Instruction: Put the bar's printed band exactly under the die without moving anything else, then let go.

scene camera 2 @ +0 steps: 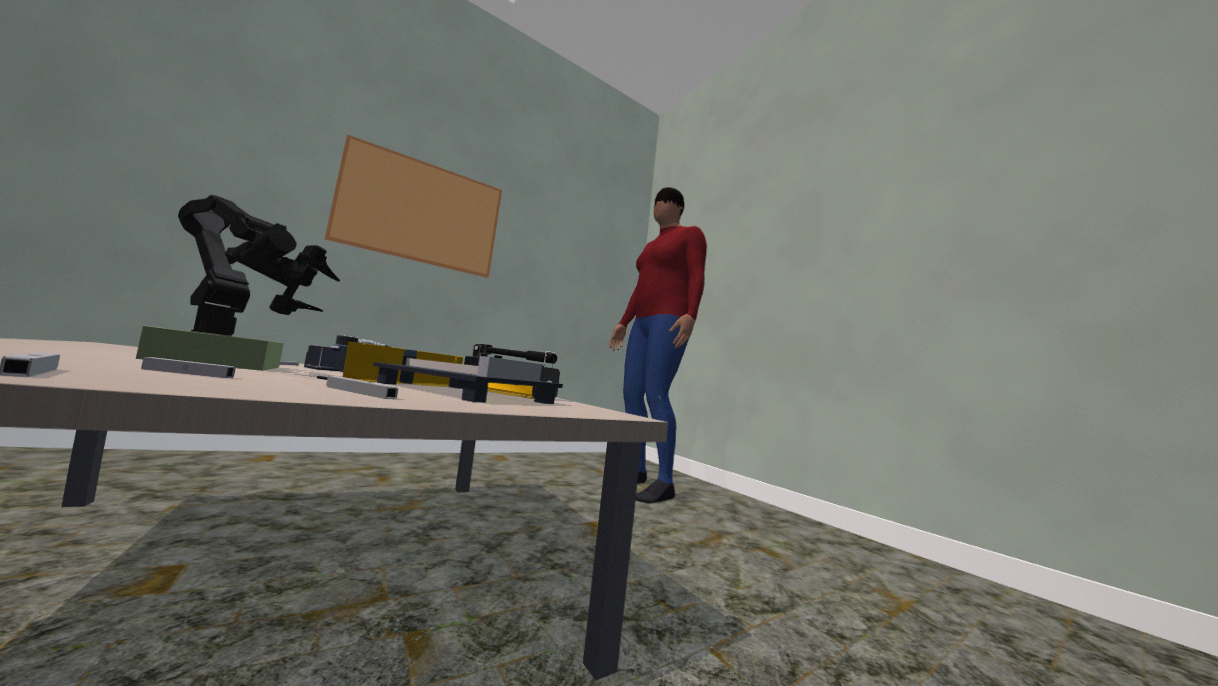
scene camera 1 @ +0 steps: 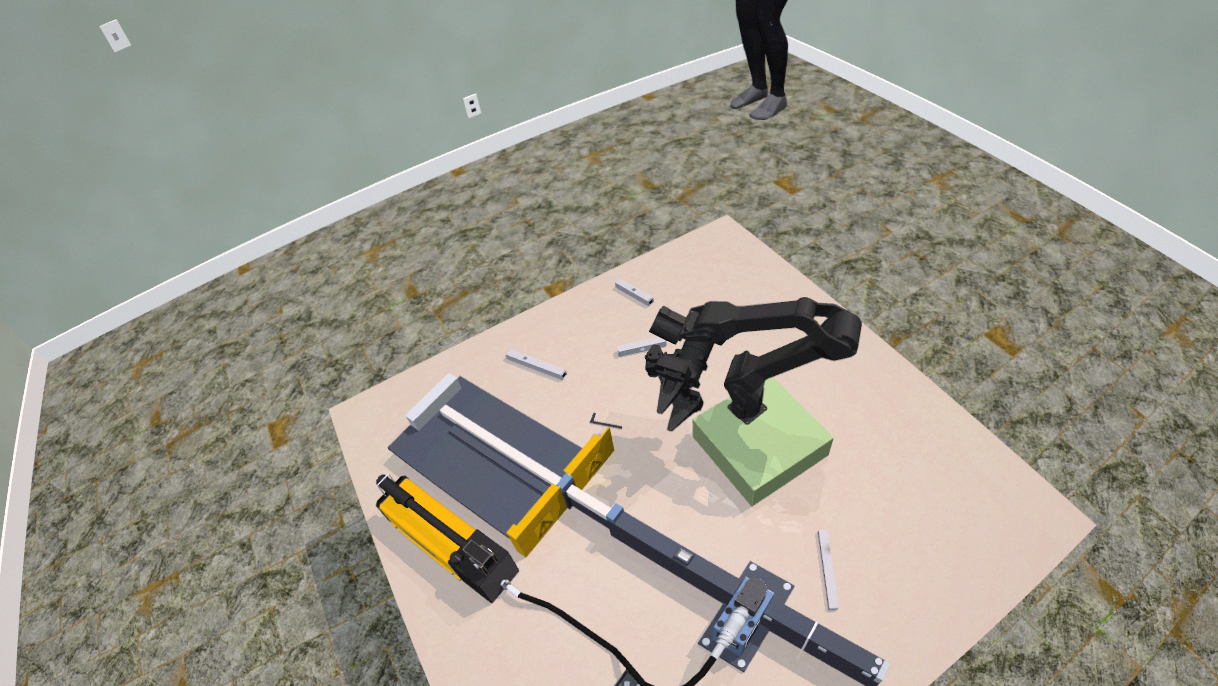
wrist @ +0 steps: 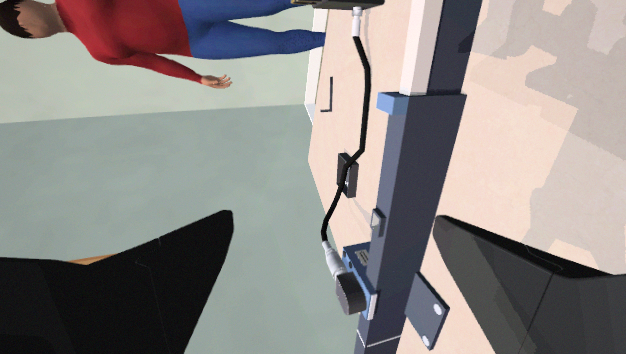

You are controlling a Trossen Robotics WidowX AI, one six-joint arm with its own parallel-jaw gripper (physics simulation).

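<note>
My gripper's open and there's nothing in it, and you can see the gripper in scene camera 2 and in the wrist view as well. There's also a long white bar here, and a yellow and black tool.
</note>
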